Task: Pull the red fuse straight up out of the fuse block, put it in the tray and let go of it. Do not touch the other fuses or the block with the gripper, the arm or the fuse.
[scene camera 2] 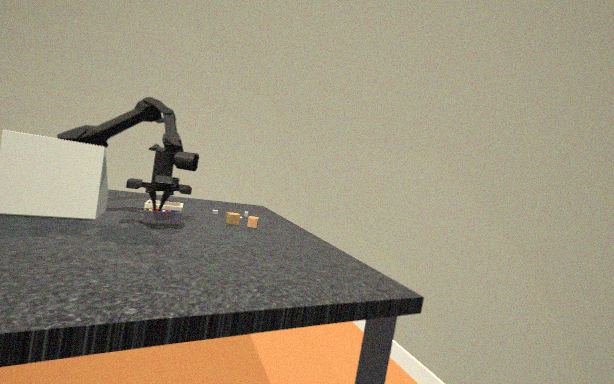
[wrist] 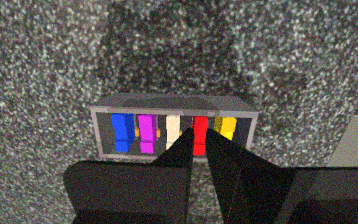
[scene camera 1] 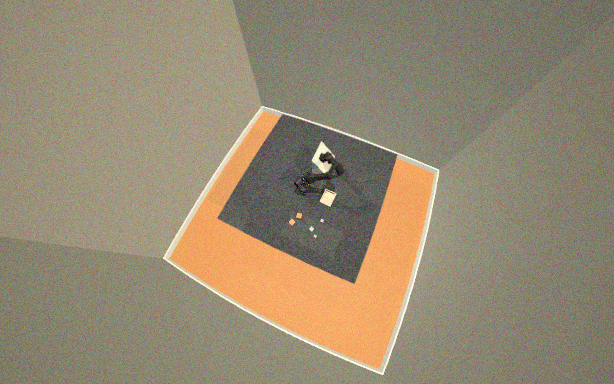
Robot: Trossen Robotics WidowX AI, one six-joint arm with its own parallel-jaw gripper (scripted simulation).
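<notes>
I can see my gripper (scene camera 2: 157,211), and the wrist view has the gripper too (wrist: 198,134).
</notes>
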